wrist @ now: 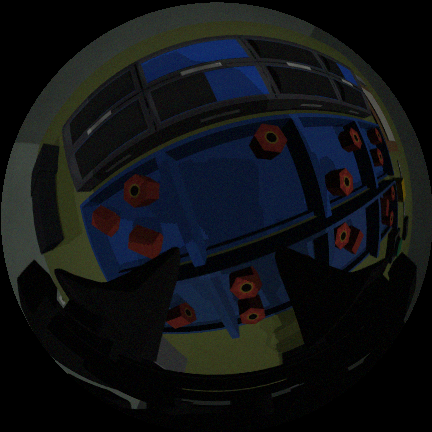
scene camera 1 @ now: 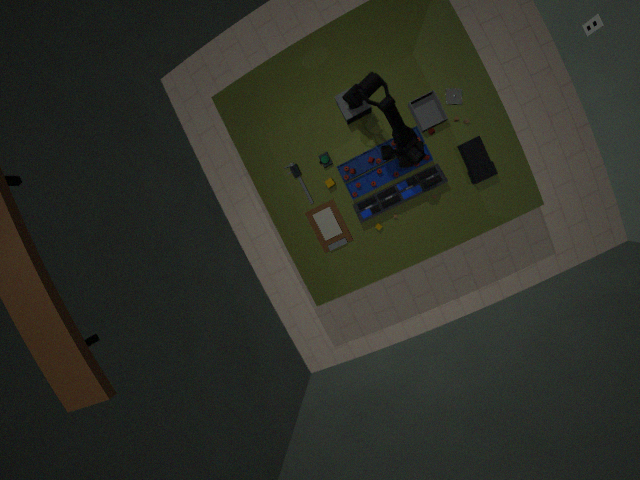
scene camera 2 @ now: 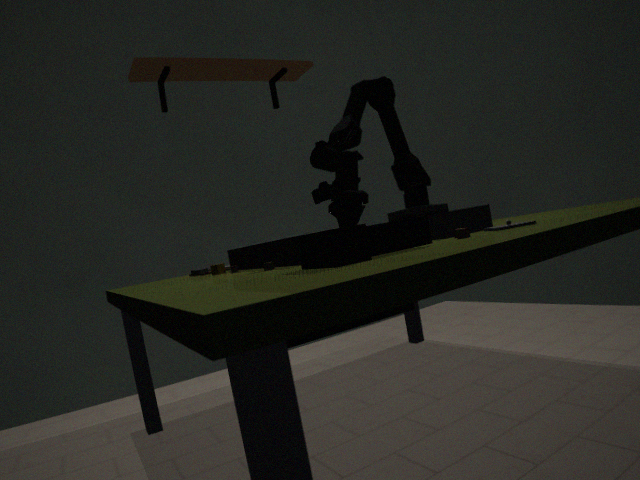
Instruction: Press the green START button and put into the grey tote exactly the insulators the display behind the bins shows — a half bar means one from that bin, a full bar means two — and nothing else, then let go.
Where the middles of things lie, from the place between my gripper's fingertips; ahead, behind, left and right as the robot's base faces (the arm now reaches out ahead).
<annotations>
The display [scene camera 2: 284, 252] is 170 mm ahead of my hand, 60 mm to the right of it and 10 mm below it. The rest, counted from my hand: black box [scene camera 2: 333, 248] (120 mm ahead, 350 mm to the left, 10 mm below); grey tote [scene camera 2: 478, 218] (170 mm behind, 180 mm to the left, 10 mm below); wooden tray with white object [scene camera 1: 326, 220] (230 mm ahead, 440 mm to the right, 30 mm below).
</annotations>
